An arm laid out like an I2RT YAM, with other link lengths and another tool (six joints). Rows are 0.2 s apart.
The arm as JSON. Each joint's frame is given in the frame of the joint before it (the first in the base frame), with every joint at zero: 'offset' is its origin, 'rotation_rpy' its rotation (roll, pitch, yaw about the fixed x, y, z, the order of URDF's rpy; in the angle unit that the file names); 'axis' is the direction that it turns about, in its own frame. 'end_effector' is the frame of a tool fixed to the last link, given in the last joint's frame.
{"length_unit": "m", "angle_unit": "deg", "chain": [
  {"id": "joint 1", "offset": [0.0, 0.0, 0.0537], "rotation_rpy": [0.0, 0.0, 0.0], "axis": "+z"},
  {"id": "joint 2", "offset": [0.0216, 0.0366, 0.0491], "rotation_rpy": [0.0, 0.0, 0.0], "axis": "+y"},
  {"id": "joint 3", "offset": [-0.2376, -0.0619, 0.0], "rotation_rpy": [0.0, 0.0, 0.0], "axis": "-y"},
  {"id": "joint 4", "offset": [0.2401, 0.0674, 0.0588], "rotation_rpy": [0.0, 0.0, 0.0], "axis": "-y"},
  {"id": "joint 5", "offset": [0.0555, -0.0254, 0.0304], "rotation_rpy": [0.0, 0.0, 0.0], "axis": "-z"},
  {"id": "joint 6", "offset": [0.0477, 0.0, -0.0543], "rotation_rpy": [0.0, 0.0, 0.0], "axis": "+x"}
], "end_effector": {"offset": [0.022, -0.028, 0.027], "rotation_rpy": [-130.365, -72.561, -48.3]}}
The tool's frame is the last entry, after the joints.
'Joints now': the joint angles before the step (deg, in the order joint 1, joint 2, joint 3, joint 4, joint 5, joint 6). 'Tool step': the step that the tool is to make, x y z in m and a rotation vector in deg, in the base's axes. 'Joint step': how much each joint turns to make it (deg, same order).
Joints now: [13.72, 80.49, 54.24, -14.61, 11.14, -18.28]
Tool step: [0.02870, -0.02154, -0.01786, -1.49, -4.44, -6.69]
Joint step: [-3.94, 7.32, 0.23, 11.15, 3.62, -0.12]
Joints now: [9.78, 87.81, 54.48, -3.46, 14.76, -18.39]
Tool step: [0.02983, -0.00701, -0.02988, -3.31, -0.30, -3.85]
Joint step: [-1.27, 10.43, 2.97, 7.56, 4.05, -1.16]
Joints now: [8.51, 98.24, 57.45, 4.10, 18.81, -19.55]
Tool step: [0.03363, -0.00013, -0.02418, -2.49, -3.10, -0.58]
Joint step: [-0.70, 10.49, 4.79, 9.29, 1.57, -2.60]
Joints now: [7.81, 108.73, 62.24, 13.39, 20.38, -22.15]
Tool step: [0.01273, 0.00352, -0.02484, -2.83, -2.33, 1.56]
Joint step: [-0.02, 6.40, 0.31, 9.33, 0.28, -3.72]
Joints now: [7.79, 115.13, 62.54, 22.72, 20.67, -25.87]
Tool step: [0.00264, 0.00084, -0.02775, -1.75, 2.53, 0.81]
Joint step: [-0.09, 4.66, 0.03, 2.51, -0.05, -1.77]
